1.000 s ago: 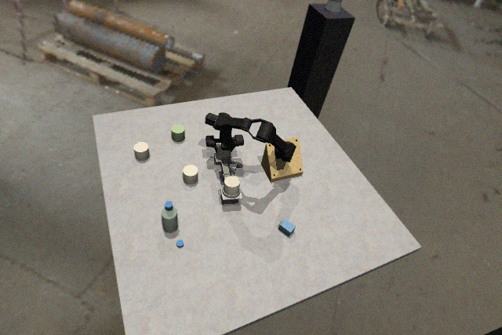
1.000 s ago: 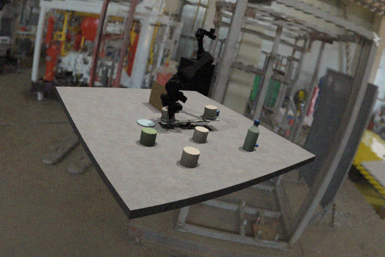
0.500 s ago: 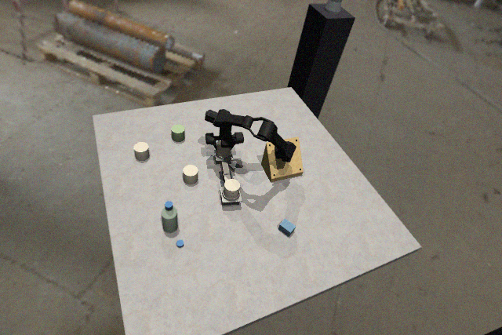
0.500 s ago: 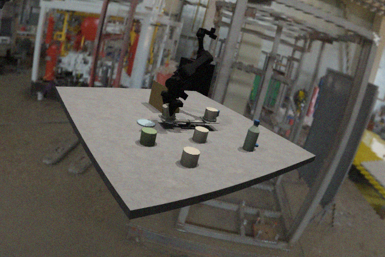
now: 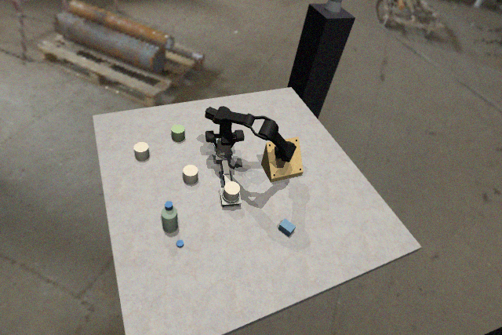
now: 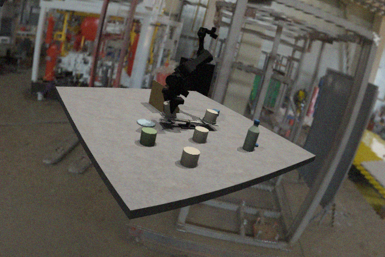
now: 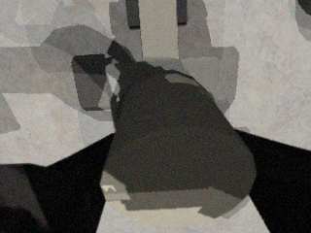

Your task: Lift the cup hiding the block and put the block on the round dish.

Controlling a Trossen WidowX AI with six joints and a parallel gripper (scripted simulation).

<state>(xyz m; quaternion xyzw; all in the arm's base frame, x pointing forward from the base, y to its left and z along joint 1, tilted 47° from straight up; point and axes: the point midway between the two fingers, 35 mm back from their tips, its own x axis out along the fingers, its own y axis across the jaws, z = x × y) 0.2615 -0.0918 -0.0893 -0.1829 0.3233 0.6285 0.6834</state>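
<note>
My gripper tip is now 1 cm to the right of the green block and 1 cm above it. From my gripper tip the other things lie so: pale blue round dish 11 cm to the right, 8 cm below, 4 cm behind; then green cylinder 21 cm to the right, 20 cm ahead, 5 cm below; then small balance 13 cm to the left, 5 cm below, 3 cm ahead.
</note>
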